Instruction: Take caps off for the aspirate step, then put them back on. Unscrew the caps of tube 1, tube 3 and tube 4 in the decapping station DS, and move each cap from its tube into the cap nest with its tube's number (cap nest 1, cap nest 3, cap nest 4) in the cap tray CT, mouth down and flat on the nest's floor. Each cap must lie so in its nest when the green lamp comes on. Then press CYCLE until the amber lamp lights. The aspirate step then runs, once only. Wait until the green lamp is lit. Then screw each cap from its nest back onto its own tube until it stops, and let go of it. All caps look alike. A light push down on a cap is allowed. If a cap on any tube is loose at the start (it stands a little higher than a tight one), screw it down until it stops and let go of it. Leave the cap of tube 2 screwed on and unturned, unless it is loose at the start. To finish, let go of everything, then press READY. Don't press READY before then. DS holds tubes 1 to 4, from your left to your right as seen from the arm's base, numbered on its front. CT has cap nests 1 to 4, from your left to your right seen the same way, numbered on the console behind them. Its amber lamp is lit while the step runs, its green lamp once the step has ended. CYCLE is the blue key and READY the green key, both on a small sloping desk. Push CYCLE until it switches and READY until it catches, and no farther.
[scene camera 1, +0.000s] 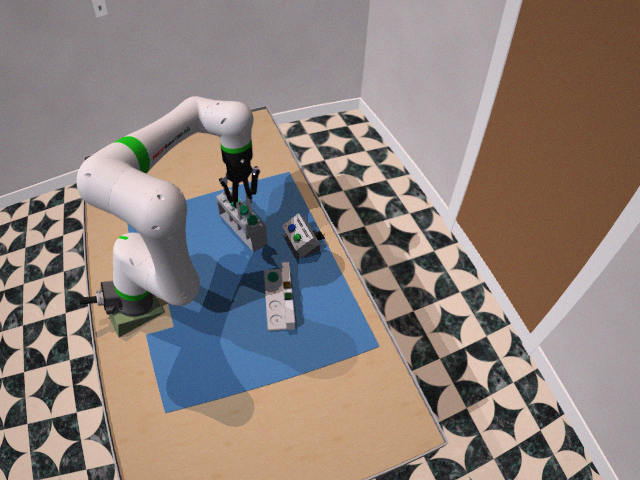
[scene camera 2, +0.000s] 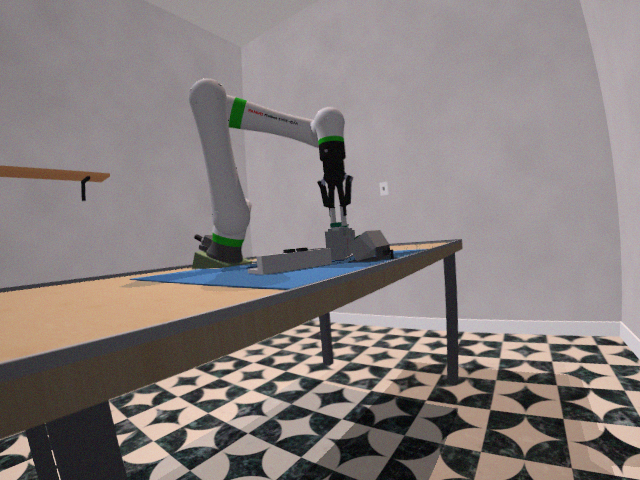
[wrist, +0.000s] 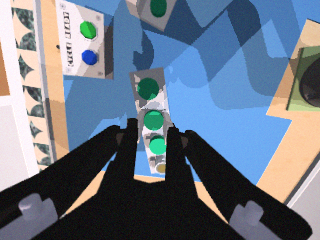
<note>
I see my gripper (scene camera 2: 339, 226) and a sloping key desk (scene camera 1: 309, 243).
My gripper is seen too in scene camera 1 (scene camera 1: 243, 211) and in the wrist view (wrist: 153, 118).
</note>
